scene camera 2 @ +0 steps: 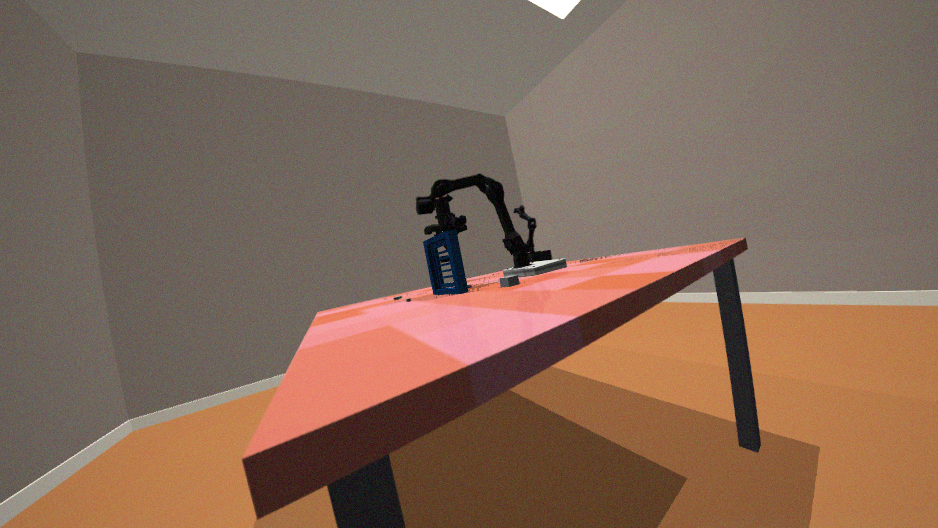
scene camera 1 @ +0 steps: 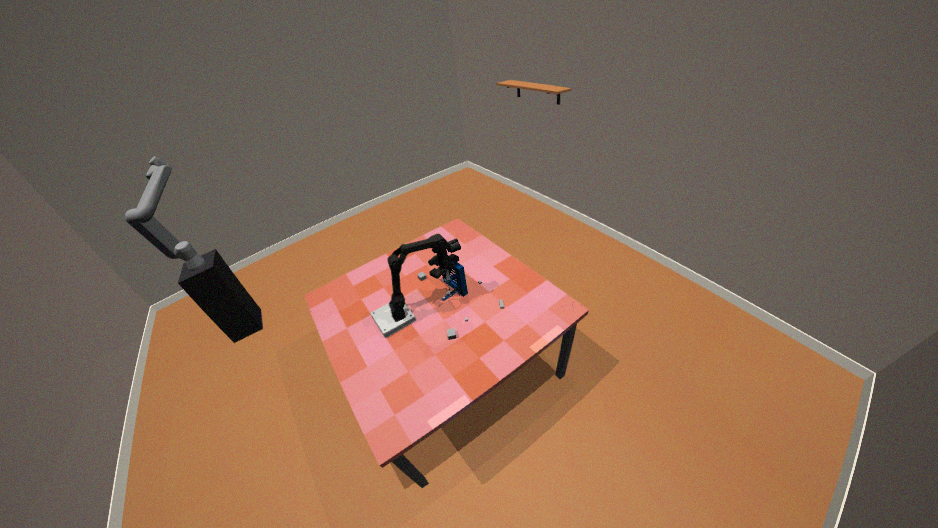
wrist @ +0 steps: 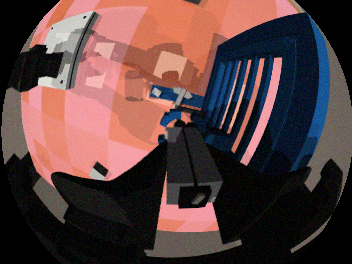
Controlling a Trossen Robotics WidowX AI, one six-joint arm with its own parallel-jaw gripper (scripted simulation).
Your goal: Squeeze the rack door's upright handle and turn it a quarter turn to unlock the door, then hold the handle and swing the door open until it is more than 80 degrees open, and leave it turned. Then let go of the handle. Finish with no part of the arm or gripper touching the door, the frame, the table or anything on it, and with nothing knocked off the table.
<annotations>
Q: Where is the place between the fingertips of my gripper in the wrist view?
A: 184,148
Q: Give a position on a blue rack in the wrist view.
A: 306,120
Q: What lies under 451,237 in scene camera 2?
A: A blue rack.
</annotations>
